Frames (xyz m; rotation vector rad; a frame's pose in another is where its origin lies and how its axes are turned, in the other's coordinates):
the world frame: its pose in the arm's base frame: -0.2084 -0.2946 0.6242 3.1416 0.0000 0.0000
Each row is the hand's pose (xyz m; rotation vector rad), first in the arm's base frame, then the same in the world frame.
Working: the arm's base frame: its pose in the world frame: 0.2084 -0.2946 0.6242 3.1416 0.0000 0.0000

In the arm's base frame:
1: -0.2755 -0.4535 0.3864 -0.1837 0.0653 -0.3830
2: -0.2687 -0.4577 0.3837 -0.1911 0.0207 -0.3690
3: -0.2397 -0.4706 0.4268 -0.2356 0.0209 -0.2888
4: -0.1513 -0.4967 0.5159 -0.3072 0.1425 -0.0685
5: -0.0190 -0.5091 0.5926 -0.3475 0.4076 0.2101
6: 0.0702 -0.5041 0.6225 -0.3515 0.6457 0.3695
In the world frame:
1: -0.0671 0.1589 0.2378 2.9031 0.5647 0.0963
2: -0.0603 0.1631 0.2405 2.9010 0.5431 0.0305
3: -0.0313 0.1760 0.1974 2.8761 0.4202 0.0304
4: 0.0571 0.2021 0.1083 2.8257 0.0978 0.2034
5: 0.1894 0.2145 0.0316 2.7225 -0.2942 0.5707
6: 0.2786 0.2095 0.0017 2.6030 -0.5100 0.8912

